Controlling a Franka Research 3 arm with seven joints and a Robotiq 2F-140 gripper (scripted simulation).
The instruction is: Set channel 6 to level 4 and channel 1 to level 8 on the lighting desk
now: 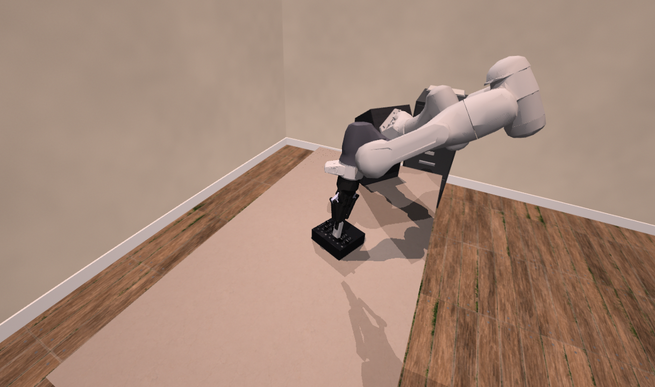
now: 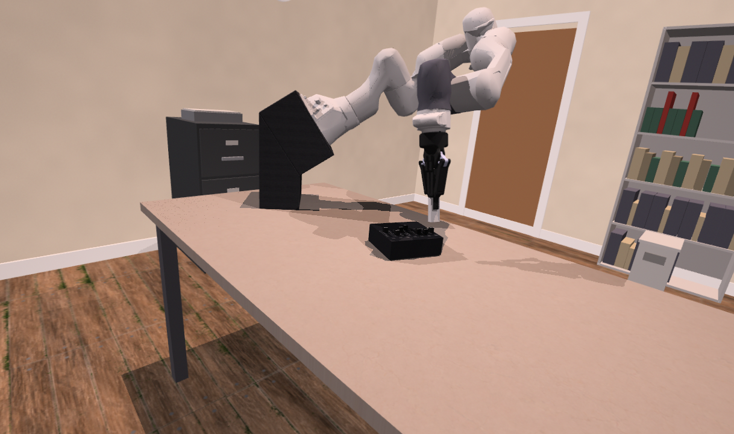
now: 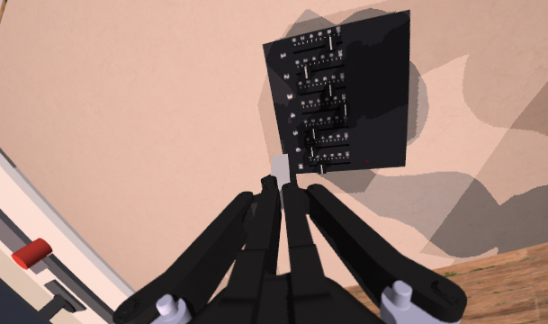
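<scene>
The channel 6 fader cap lies 70 mm below my hand, 20 mm behind it and 10 mm to the left of it. Also, from my hand: channel 1 fader cap: 90 mm to the right, 80 mm behind, 70 mm below.
</scene>
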